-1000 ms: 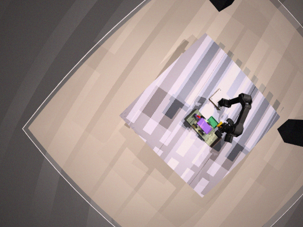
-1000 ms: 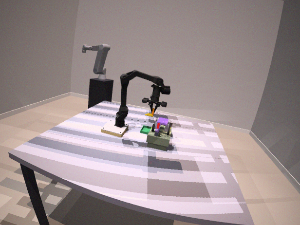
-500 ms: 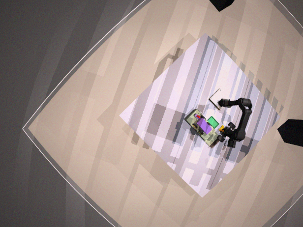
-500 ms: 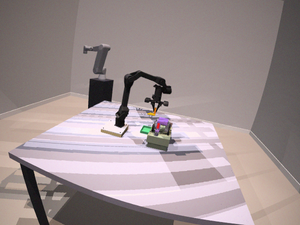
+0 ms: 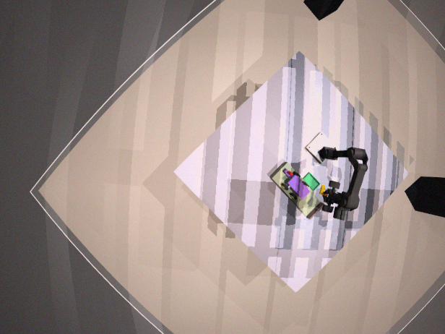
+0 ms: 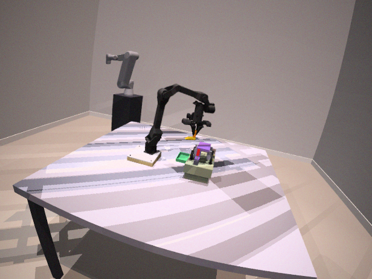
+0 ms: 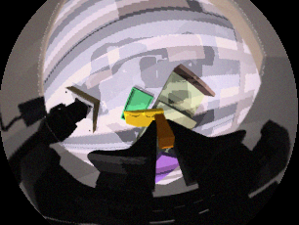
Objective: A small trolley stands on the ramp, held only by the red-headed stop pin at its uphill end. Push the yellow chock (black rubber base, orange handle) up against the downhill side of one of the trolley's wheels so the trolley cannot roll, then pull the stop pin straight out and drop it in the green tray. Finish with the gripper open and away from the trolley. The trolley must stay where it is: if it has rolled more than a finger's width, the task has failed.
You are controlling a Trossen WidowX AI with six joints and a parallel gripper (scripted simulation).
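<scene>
The yellow chock is 20 mm behind my gripper tip, 10 mm to the right of it and 10 mm below it. From my gripper tip the other things lie so: red-headed stop pin (100 mm ahead, 240 mm to the right, 30 mm below); then pale green ramp (110 mm ahead, 130 mm to the right, 110 mm below); then purple trolley (110 mm ahead, 140 mm to the right, 40 mm below).
</scene>
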